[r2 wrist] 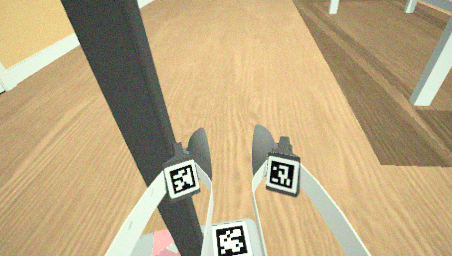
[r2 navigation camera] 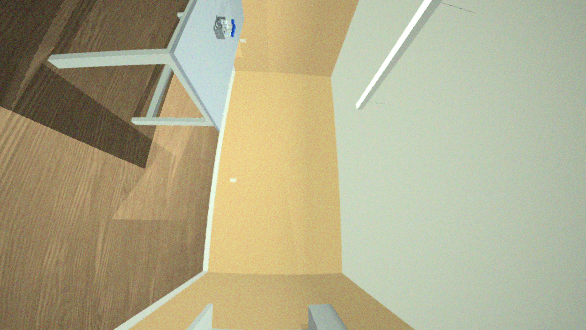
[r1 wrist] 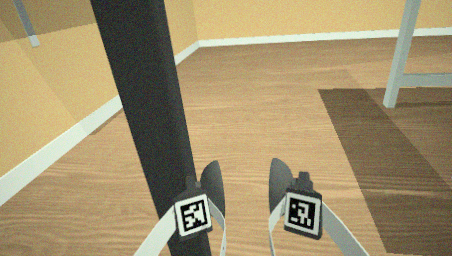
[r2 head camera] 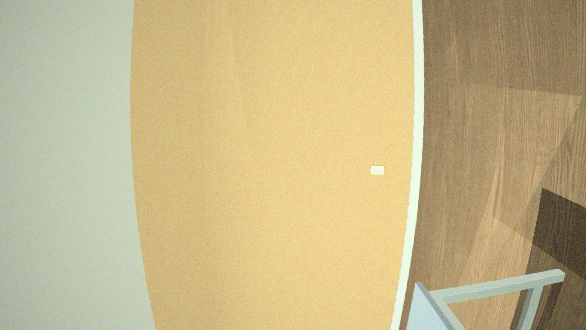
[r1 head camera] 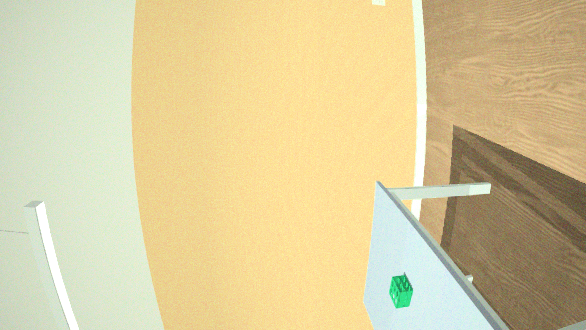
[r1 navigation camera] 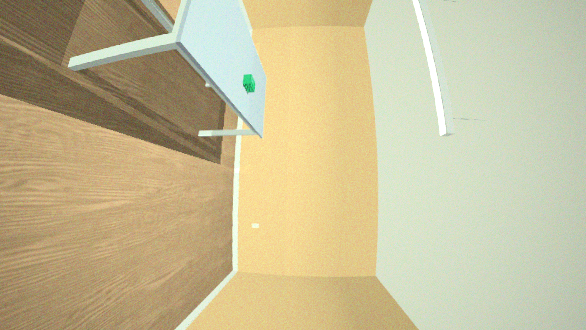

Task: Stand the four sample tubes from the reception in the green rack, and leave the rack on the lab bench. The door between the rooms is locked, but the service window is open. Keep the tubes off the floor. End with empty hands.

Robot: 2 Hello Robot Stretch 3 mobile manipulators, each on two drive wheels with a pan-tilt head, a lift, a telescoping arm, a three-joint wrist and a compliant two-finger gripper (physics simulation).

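The green rack (r1 head camera: 401,291) (r1 navigation camera: 249,83) stands on the pale blue bench top (r1 head camera: 395,240) (r1 navigation camera: 220,40); whether it holds any tubes is too small to tell. In r2's navigation view, a small clear, greyish object (r2 navigation camera: 221,27) with a blue item (r2 navigation camera: 233,28) beside it sits on another pale table (r2 navigation camera: 202,65); I cannot make out single tubes. r1's gripper (r1 wrist: 247,185) is open and empty, over the wood floor and away from the rack. r2's gripper (r2 wrist: 231,150) is open and empty, also over wood floor. The service window cannot be made out.
A dark mast (r1 wrist: 150,100) (r2 wrist: 125,85) stands left of each gripper. Table legs (r1 wrist: 400,60) (r2 wrist: 435,70) stand at the right in both wrist views. A table corner (r2 head camera: 425,312) shows low in r2's head view. Two pale grey pieces (r2 navigation camera: 202,320) (r2 navigation camera: 325,317) show at the bottom of r2's navigation view.
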